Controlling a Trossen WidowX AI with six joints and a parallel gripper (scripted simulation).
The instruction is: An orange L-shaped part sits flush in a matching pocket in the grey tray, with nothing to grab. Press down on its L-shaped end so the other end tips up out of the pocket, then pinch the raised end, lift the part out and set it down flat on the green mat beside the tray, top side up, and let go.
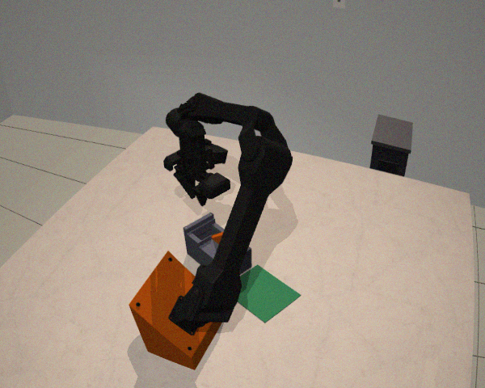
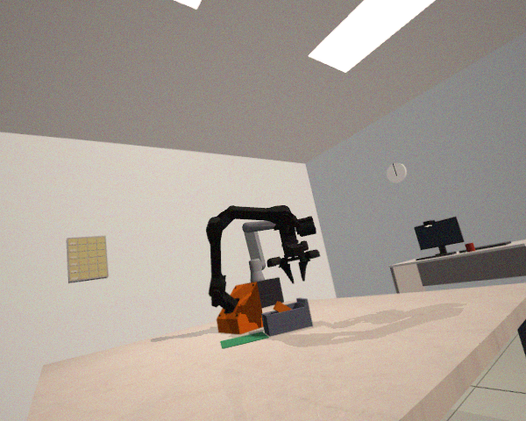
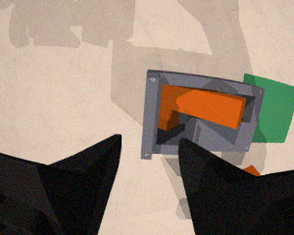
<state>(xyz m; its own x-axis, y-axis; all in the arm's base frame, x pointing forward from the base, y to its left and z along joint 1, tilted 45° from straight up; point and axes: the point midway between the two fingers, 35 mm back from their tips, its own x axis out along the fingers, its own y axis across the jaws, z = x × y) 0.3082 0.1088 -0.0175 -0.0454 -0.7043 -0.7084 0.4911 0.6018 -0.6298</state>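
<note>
My gripper tip is 110 mm above the orange L-shaped part, 40 mm to the left of it and 30 mm past it. Also, from my gripper tip: green mat 190 mm to the right, 160 mm below, 120 mm behind.
</note>
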